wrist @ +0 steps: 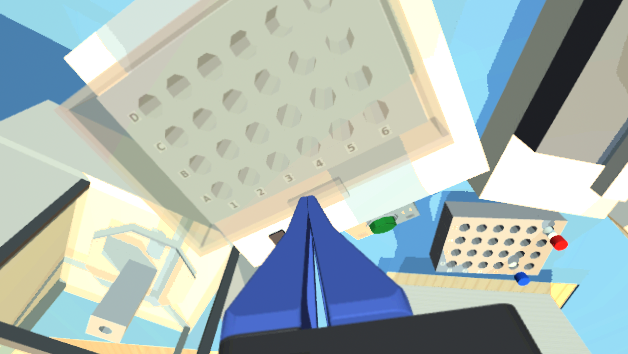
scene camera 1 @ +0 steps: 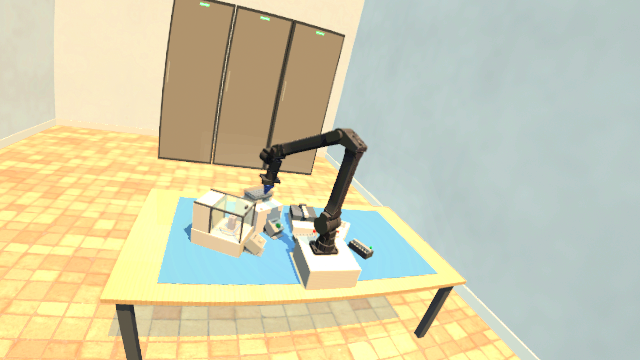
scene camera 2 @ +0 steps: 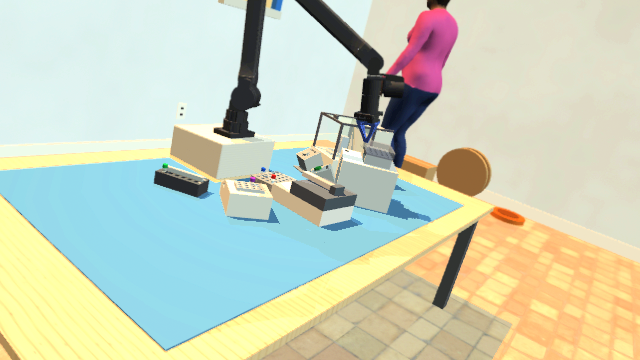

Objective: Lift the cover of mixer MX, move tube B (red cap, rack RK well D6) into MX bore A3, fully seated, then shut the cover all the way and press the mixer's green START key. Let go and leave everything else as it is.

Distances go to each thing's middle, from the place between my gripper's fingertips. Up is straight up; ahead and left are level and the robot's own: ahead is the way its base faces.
My gripper is now 40 mm short of the clear mixer cover (wrist: pixel 220 123), 20 mm to the right of it and 10 mm above it. The rest, counted from my hand: mixer (scene camera 2: pixel 373 179) (20 mm ahead, 10 mm to the left, 90 mm below); glass-walled balance enclosure (scene camera 1: pixel 223 222) (160 mm behind, 210 mm to the left, 80 mm below).
